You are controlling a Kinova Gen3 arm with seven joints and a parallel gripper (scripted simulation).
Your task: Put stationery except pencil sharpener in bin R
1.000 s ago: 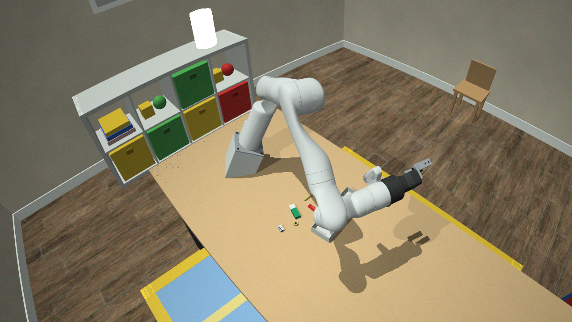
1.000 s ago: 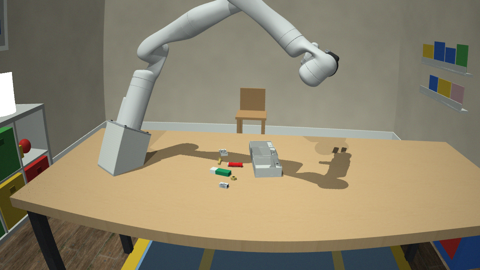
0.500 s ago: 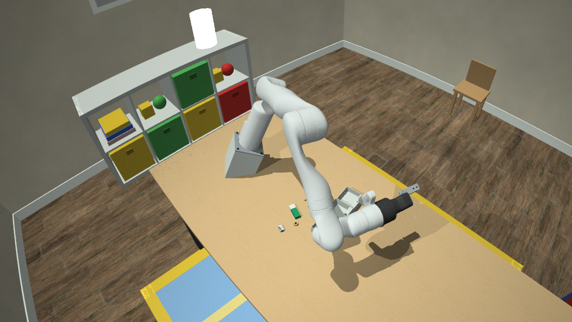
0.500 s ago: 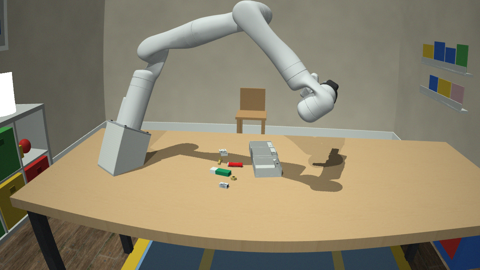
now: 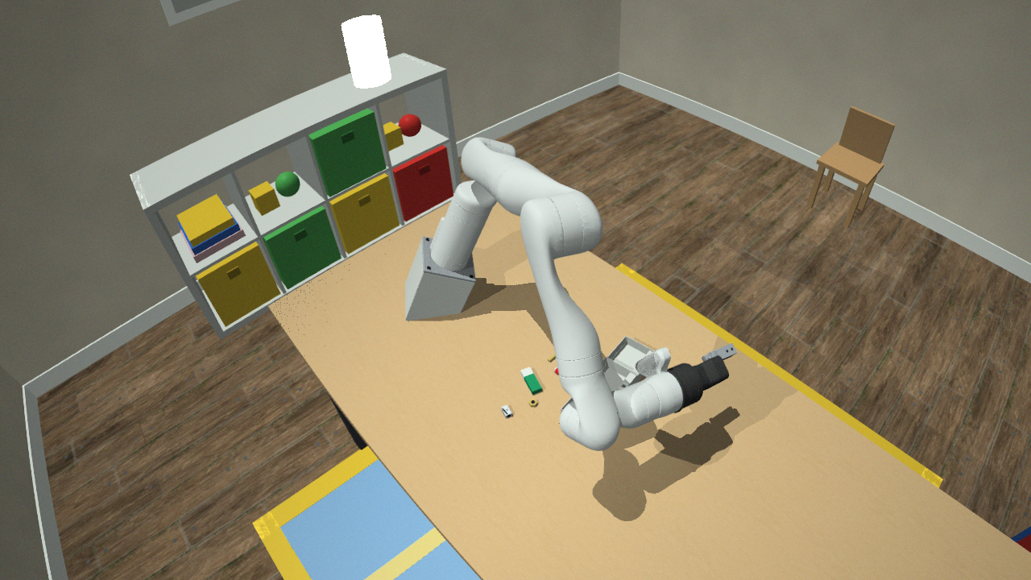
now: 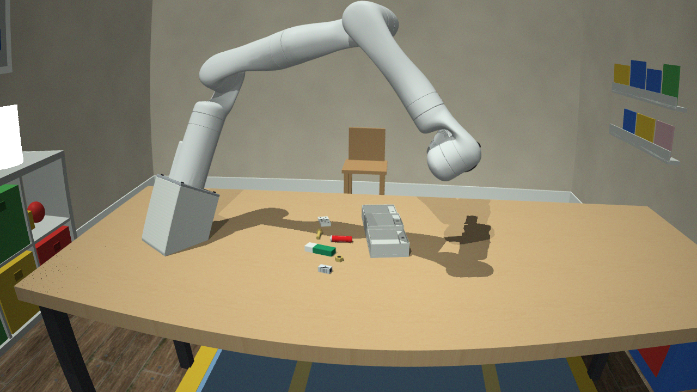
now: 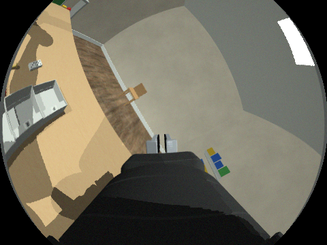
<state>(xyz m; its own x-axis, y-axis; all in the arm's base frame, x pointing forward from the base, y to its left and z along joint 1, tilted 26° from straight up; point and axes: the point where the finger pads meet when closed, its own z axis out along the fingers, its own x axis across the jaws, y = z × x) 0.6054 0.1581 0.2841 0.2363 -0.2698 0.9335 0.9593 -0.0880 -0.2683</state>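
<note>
Now: hand 170 mm past the tray, 130 mm to the left of it and 180 mm above it. Round my hand: brass bolt (320 mm behind, 170 mm to the right, 190 mm below); red cylinder (260 mm behind, 190 mm to the right, 190 mm below); white domino (330 mm behind, 80 mm to the right, 190 mm below).
</note>
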